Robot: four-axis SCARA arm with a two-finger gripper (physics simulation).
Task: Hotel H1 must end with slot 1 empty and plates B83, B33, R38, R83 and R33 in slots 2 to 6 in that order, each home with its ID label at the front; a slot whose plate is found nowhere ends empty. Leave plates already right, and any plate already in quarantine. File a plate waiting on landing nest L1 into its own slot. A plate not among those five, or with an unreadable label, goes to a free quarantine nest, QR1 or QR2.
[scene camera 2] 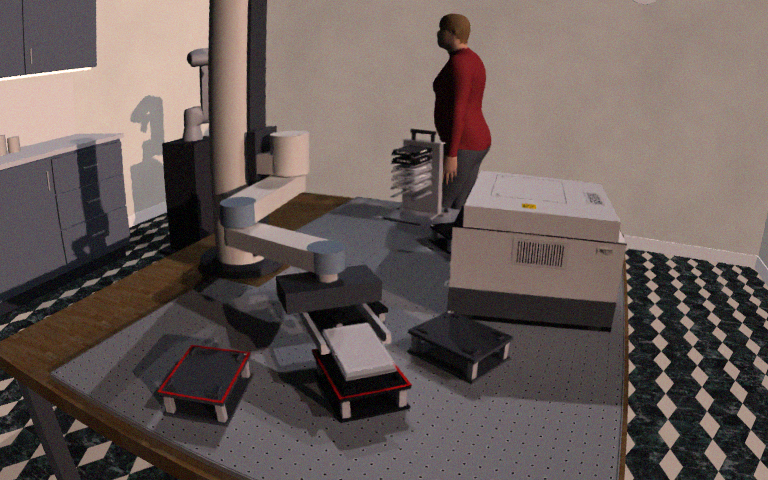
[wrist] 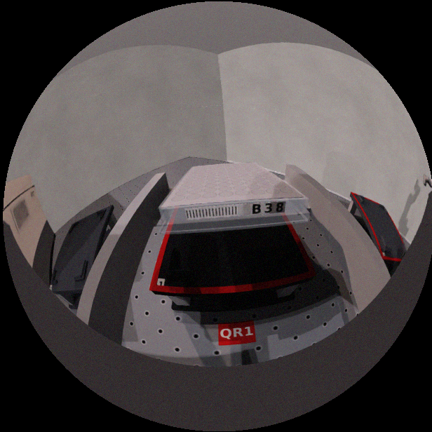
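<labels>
The pale plate is visible both in the wrist view and in scene camera 2, with (wrist: 225, 196) and (scene camera 2: 350, 327) being the same spot on it. On a red-rimmed nest, likewise, (wrist: 382, 224) and (scene camera 2: 212, 370) are one and the same spot.
</labels>
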